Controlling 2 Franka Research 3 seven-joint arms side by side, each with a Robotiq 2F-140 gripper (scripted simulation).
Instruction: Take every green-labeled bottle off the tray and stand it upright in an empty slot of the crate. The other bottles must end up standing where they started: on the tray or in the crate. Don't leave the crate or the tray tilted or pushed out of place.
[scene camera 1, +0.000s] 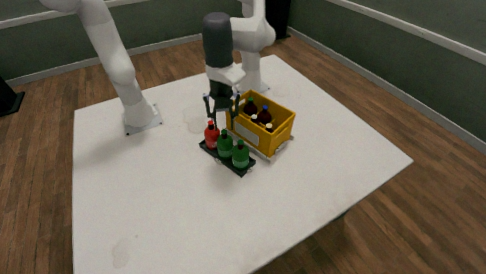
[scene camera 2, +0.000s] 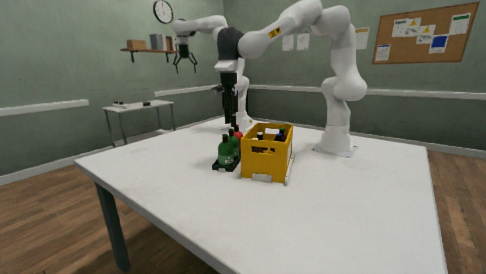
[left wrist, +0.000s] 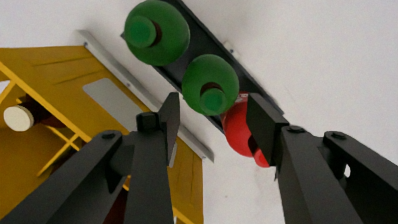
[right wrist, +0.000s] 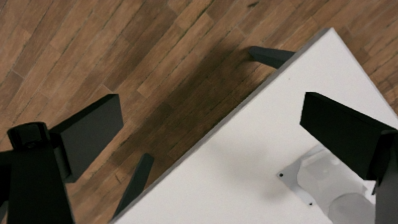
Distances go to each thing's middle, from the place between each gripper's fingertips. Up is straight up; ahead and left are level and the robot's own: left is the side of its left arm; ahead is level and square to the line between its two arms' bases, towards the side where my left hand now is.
I see the red bottle (left wrist: 237, 133) 13 cm below my left hand, 8 cm behind it and 3 cm to the right of it. The rest, counted from my left hand: yellow crate (scene camera 1: 264, 141) (20 cm to the left, 13 cm below, 4 cm behind).
I see the red bottle 360 mm ahead of my right hand, 850 mm to the left of it and 330 mm below it. The rest, counted from my right hand: yellow crate (400 mm ahead, 1080 mm to the left, 330 mm below).
